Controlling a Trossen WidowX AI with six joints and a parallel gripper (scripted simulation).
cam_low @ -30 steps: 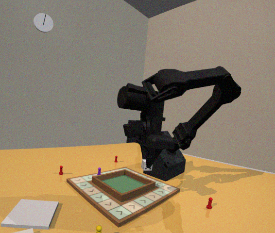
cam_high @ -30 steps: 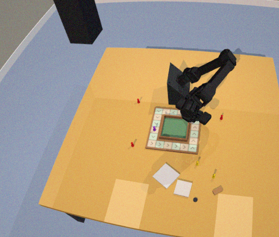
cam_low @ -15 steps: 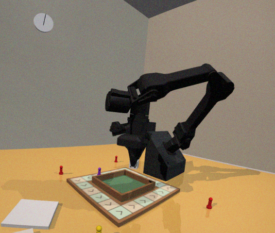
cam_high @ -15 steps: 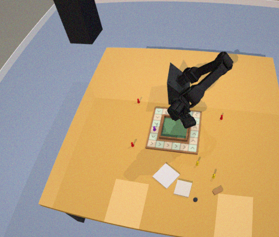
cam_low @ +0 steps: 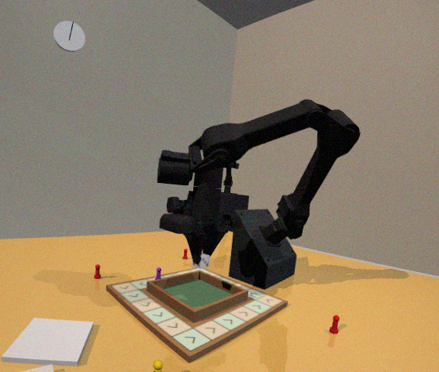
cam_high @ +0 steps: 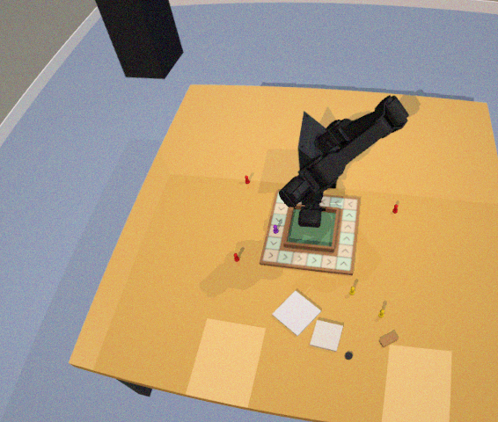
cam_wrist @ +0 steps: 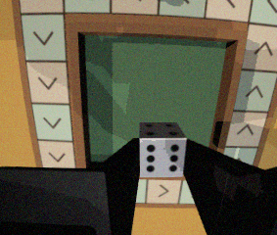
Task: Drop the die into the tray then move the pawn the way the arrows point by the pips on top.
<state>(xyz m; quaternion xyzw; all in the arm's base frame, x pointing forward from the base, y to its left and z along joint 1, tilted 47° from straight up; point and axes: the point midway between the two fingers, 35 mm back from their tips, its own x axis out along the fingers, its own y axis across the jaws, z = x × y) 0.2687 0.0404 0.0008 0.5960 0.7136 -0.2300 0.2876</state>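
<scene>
The purple pawn is 120 mm to the right of my gripper tip, 60 mm below it and 30 mm ahead of it. Also, from my gripper tip: small black disc: 370 mm ahead, 190 mm to the left, 90 mm below; then white die: right at my gripper tip; then green dice tray: 80 mm below.
</scene>
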